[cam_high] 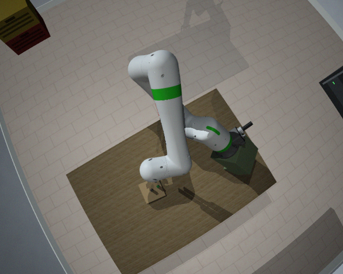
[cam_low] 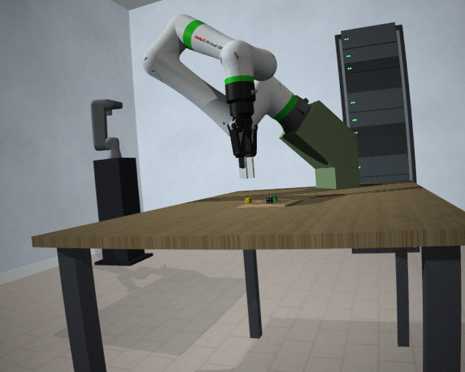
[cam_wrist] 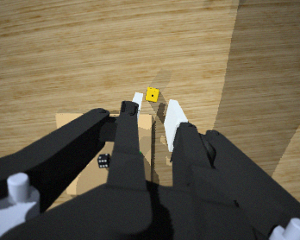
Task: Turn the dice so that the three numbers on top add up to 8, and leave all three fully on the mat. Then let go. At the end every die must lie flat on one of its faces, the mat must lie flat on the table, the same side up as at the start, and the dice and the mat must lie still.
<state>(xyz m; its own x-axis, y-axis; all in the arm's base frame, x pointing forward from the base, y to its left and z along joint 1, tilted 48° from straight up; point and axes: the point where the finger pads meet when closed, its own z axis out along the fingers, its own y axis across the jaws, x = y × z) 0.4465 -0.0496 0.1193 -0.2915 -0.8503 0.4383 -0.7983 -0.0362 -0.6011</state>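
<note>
Now: hand 100 mm above the yellow die. Also, from my hand: tan mat 90 mm ahead, 90 mm to the left, 110 mm below; then black die 90 mm ahead, 90 mm to the left, 100 mm below; then green die 40 mm ahead, 90 mm to the left, 100 mm below.
</note>
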